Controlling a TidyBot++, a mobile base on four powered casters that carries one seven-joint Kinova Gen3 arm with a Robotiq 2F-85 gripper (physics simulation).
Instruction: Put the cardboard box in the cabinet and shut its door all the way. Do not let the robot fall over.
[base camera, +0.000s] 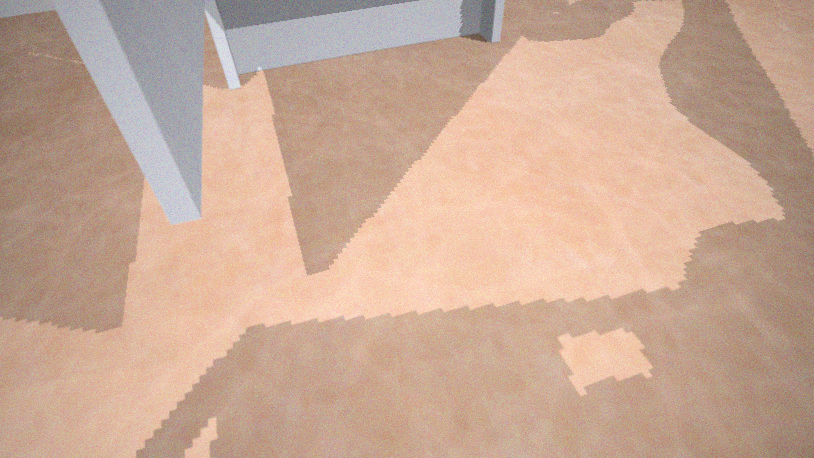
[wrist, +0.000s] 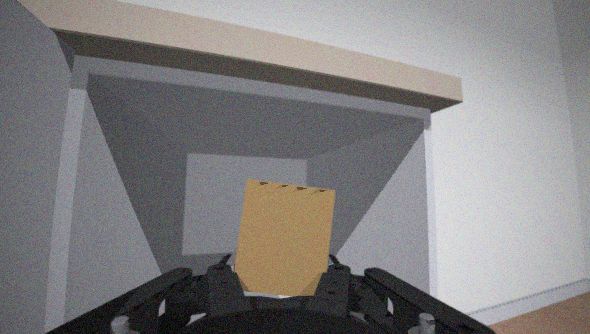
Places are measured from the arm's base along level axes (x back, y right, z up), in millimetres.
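Where they show: gripper, fingertip midpoint: (wrist: 280, 261).
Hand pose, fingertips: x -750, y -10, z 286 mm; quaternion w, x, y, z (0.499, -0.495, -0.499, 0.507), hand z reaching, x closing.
Observation:
After its pixels a point has its place.
My gripper (wrist: 280, 261) {x -750, y -10, z 286 mm} is shut on the cardboard box (wrist: 287, 235) {x -706, y -6, z 315 mm}, a tan block held upright between the fingers in the wrist view. The box is in front of the cabinet's open upper compartment; how deep it is relative to the opening is hard to tell. The cabinet (base camera: 352, 37) {x -895, y -34, z -366 mm} (wrist: 434, 210) {x -909, y 227, z 308 mm} is grey with a beige top board. Its door (base camera: 165, 113) {x -344, y -121, z -185 mm} (wrist: 27, 175) {x -754, y -213, z 346 mm} stands open on the left side in both views. The gripper and box do not show in the base camera view. The cabinet's shelf is hidden behind the box and fingers.
The overhanging top board (wrist: 280, 47) {x -807, y -16, z 496 mm} runs above the opening. A white wall (wrist: 500, 175) {x -1775, y 1301, z 431 mm} stands behind and to the right, with a baseboard (wrist: 530, 302) {x -1813, y 1503, z -343 mm} at its foot. The lower edge of the open door reaches out over the floor (base camera: 483, 227) {x -442, y 102, z -396 mm} towards the base.

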